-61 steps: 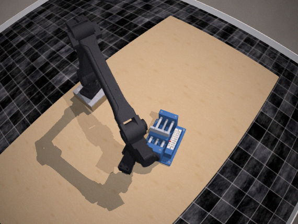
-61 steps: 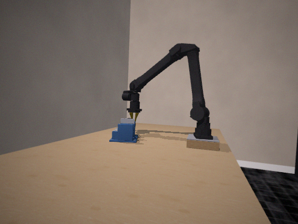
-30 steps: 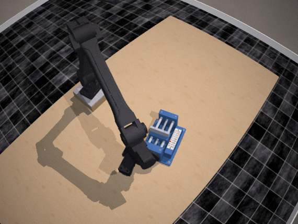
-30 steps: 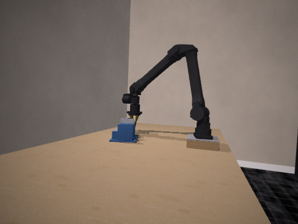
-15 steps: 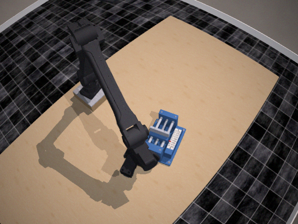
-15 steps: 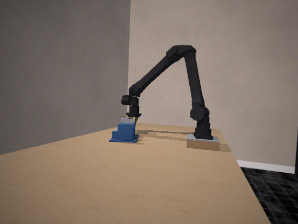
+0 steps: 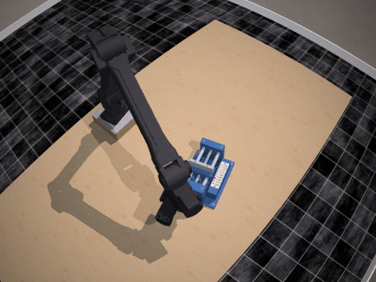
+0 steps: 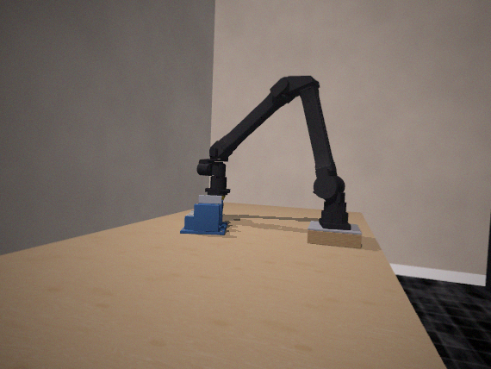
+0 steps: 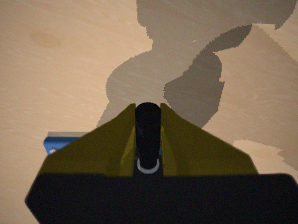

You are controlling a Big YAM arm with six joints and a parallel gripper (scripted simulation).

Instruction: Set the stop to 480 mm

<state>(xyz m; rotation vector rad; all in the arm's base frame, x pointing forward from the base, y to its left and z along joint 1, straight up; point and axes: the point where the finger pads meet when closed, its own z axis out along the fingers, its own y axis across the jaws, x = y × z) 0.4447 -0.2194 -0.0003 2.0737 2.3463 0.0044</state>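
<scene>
Right now my hand is 15 cm to the right of the sliding stop block, 4 cm below it and 1 cm short of it. The rest, counted from my hand: black handwheel handle (1 cm to the left); black handwheel (3 cm to the left, 1 cm above).
</scene>
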